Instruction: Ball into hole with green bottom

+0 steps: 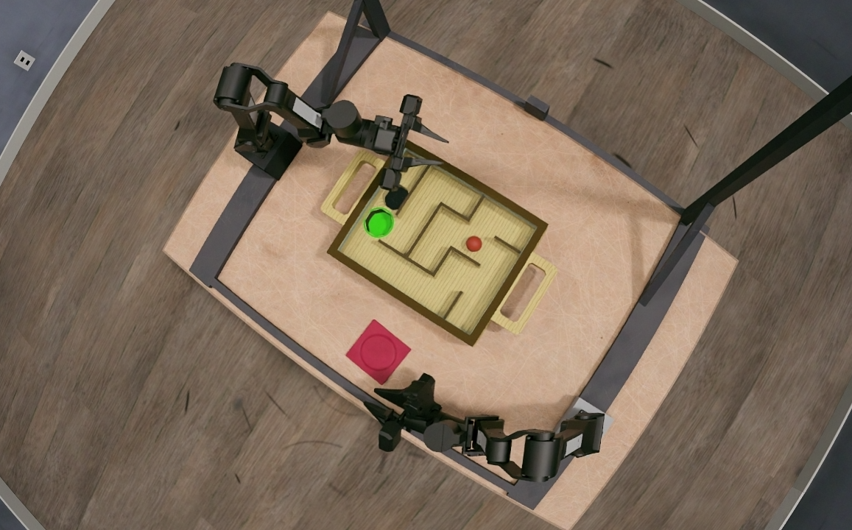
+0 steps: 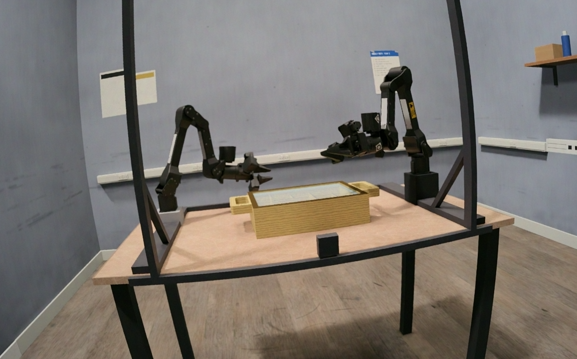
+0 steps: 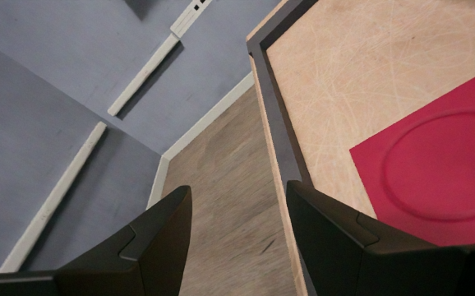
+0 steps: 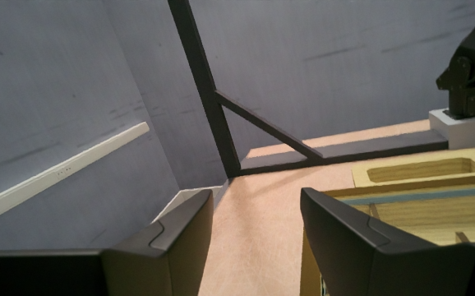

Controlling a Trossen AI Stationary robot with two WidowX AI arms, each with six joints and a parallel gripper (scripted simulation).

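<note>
Now: left hand 5 cm past the round button, 9 cm to the left of it and 12 cm above it. From my left hand the other things lie so: wooden maze board (31 cm behind, 14 cm to the right, 8 cm below).
My right hand is 11 cm short of the wooden maze board, 10 cm to the right of it and 18 cm above it. Round my right hand: round button (36 cm ahead, 15 cm to the left, 23 cm below).
</note>
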